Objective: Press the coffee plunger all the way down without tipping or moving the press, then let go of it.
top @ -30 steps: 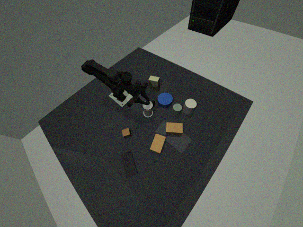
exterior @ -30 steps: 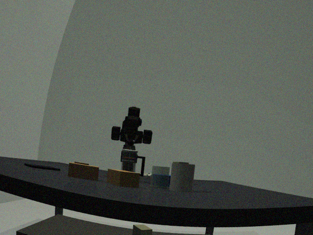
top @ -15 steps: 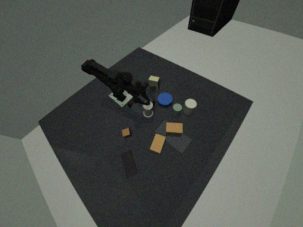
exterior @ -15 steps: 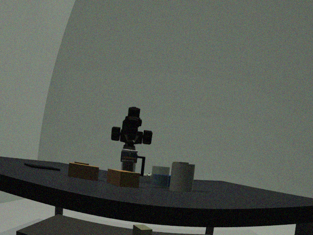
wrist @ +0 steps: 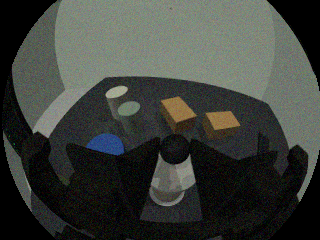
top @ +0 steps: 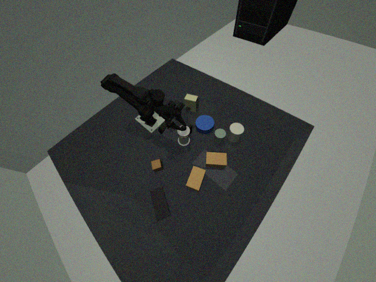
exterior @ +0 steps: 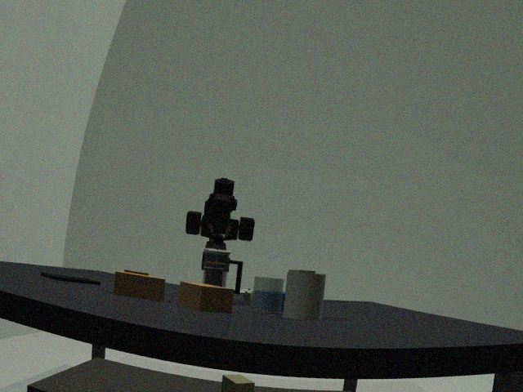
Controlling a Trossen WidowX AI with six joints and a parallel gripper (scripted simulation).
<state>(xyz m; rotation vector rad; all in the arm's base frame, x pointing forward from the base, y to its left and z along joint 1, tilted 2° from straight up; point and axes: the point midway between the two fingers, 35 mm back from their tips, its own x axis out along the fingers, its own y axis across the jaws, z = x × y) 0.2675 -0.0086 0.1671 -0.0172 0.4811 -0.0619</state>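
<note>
Right now the coffee press is 1 cm behind my gripper tip, 2 cm to the left of it and 8 cm below it. Round my gripper tip: blue cylinder 4 cm ahead, 16 cm to the left, 15 cm below; white cylinder 24 cm ahead, 17 cm to the left, 12 cm below; green cylinder 16 cm ahead, 11 cm to the left, 13 cm below.
</note>
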